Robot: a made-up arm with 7 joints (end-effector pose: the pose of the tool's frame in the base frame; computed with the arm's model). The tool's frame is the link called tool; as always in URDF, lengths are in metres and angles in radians.
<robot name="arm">
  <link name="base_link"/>
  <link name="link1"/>
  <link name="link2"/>
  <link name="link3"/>
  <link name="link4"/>
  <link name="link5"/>
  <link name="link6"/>
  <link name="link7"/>
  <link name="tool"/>
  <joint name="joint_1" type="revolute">
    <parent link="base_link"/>
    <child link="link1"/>
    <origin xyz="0.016 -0.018 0.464" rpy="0 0 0"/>
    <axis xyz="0 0 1"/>
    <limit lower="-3.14" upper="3.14" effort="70" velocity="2.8"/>
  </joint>
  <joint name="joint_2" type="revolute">
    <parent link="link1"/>
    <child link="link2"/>
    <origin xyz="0.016 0.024 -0.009" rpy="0 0 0"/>
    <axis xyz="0 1 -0.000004"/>
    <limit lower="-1.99" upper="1.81" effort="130" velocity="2.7"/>
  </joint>
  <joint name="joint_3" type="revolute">
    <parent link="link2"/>
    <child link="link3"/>
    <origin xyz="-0.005 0.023 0.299" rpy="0 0 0"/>
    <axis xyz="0 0 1"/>
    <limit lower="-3.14" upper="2.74" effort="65" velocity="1.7"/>
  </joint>
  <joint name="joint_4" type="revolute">
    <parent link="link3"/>
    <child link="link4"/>
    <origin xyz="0.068 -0.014 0.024" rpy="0 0 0"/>
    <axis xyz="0 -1 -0.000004"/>
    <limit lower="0.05" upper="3.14" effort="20" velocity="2.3"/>
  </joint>
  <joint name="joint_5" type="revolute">
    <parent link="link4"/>
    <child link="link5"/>
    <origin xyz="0.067 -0.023 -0.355" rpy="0 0 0"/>
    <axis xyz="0 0.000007 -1"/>
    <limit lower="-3.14" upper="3.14" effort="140" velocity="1.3"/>
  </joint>
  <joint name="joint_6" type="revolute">
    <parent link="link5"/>
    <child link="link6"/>
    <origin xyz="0.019 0.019 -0.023" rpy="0 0 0"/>
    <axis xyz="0 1 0.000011"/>
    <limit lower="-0.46" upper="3.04" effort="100" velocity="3.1"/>
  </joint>
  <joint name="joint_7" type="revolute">
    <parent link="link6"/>
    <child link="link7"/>
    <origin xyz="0.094 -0.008 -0.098" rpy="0 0 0"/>
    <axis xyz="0 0.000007 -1"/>
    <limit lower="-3.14" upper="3.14" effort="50" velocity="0.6"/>
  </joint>
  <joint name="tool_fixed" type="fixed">
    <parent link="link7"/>
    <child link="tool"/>
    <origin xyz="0.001 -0.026 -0.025" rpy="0 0 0"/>
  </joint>
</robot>
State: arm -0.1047 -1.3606 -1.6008 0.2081 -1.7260 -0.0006 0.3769
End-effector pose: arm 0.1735 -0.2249 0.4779 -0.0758 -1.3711 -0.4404
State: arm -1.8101 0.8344 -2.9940 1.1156 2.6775 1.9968 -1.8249
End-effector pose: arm 0.0017 0.1073 1.0697 -2.2096 0.3719 -0.6507
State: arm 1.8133 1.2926 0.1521 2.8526 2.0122 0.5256 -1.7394
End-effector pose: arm -0.1740 0.8542 0.5206 2.0169 -0.4922 1.2996
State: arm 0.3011 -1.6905 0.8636 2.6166 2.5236 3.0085 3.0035
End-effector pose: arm -0.6012 -0.1200 0.4293 -0.3340 -1.1779 0.2424
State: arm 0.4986 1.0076 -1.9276 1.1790 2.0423 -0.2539 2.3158
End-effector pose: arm 0.1877 -0.3673 0.8322 -1.3212 1.2265 0.7178
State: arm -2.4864 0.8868 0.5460 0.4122 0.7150 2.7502 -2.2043
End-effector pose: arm 0.0491 -0.2442 0.3923 -1.8281 2.3705 -0.1749
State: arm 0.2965 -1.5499 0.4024 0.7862 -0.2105 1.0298 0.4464
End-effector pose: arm 0.0097 0.1572 0.8869 -0.0524 -1.4108 0.1216
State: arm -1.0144 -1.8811 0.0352 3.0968 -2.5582 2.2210 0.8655
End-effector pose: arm -0.3572 0.4760 0.1563 -0.9007 0.7464 1.2474
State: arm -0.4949 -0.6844 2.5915 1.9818 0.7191 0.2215 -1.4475
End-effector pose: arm -0.4105 0.6538 0.7457 -0.9394 1.4055 -2.5193
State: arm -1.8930 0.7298 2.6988 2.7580 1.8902 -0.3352 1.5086
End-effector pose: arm 0.1429 -0.5204 1.1174 -2.0787 -1.4013 0.0106
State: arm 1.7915 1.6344 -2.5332 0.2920 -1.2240 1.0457 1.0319
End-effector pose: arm 0.0716 -0.1175 0.7336 -2.1311 -0.4742 -1.1726
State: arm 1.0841 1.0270 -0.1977 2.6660 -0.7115 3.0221 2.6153
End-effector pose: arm 0.3345 0.4724 0.5885 -1.3145 -1.1671 -1.9147
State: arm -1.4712 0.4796 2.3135 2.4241 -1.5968 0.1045 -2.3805
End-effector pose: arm 0.2946 -0.0600 1.2508 -3.0038 -0.1707 0.9041
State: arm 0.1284 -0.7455 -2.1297 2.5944 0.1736 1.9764 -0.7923
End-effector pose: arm -0.5311 -0.3334 0.7954 -0.1134 -0.8364 -1.2514
